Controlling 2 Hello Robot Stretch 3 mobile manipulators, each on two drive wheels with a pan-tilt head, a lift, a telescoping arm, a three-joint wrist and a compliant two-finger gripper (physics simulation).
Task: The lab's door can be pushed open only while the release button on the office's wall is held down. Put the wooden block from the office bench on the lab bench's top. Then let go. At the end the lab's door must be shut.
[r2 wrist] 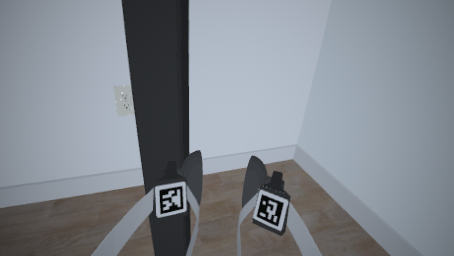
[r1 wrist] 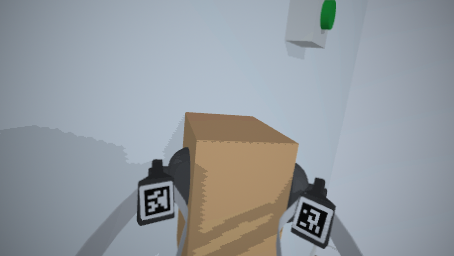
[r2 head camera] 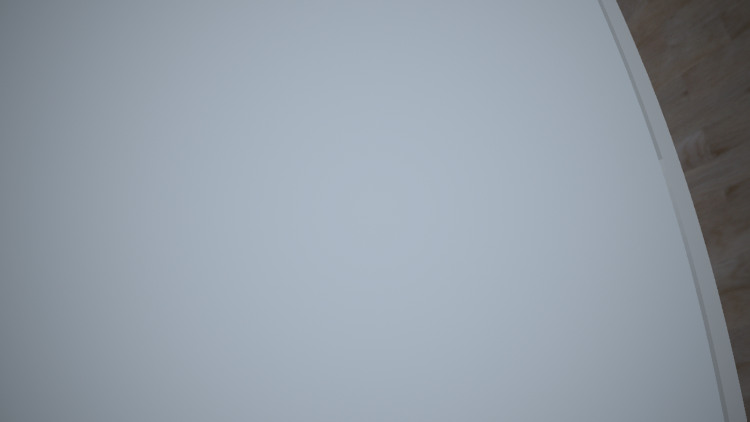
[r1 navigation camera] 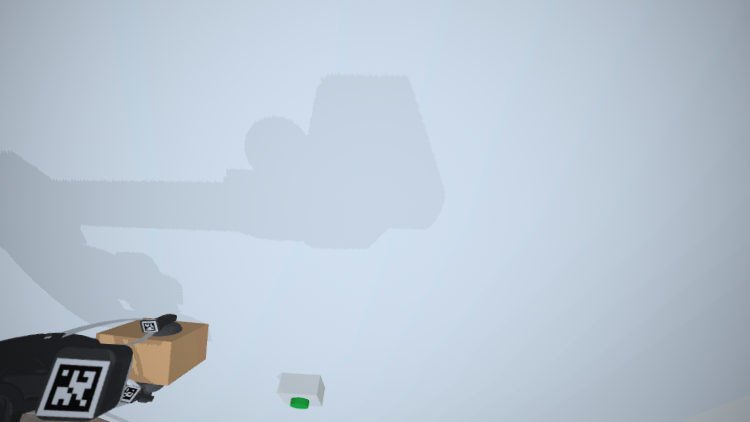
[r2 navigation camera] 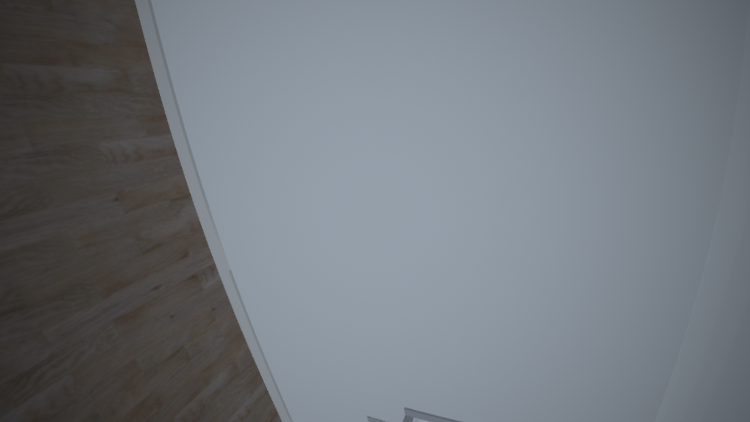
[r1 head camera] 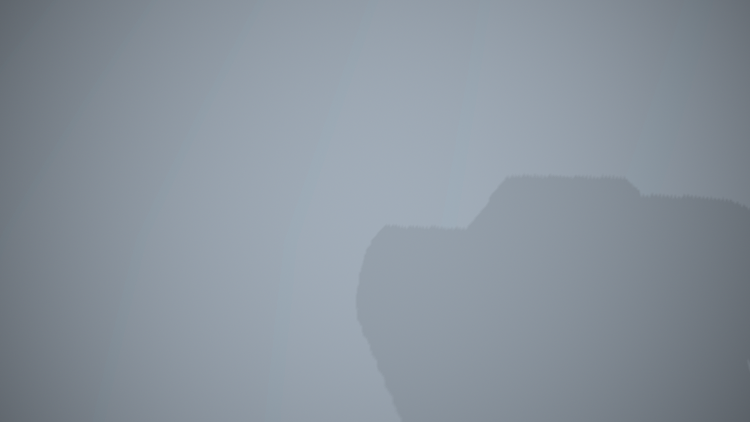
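The wooden block [r1 navigation camera: 188, 346] [r1 wrist: 235, 210] is a tan box held up off any surface, near a pale wall. My r1 gripper [r1 navigation camera: 158, 360] [r1 wrist: 239, 175] is shut on it, one dark fingertip on each side. The release button [r1 navigation camera: 299, 403] [r1 wrist: 328, 15] is green, on a light grey box [r1 navigation camera: 301, 387] [r1 wrist: 304, 22] on the wall. The box stands apart from the block, to its right in the r1 navigation view. My r2 gripper [r2 wrist: 223, 177] is open, with a gap between its fingertips and no thing in it. The lab door and the bench tops cannot be made out.
A dark upright post [r2 wrist: 159, 100] stands behind r2's left finger, beside a wall outlet [r2 wrist: 123, 101]. Walls meet at a corner over wooden floor [r2 wrist: 220, 230] [r2 navigation camera: 94, 209] [r2 head camera: 697, 131]. Part of a grey frame [r2 navigation camera: 432, 415] shows at the bottom edge. Shadows fall on the wall before r1.
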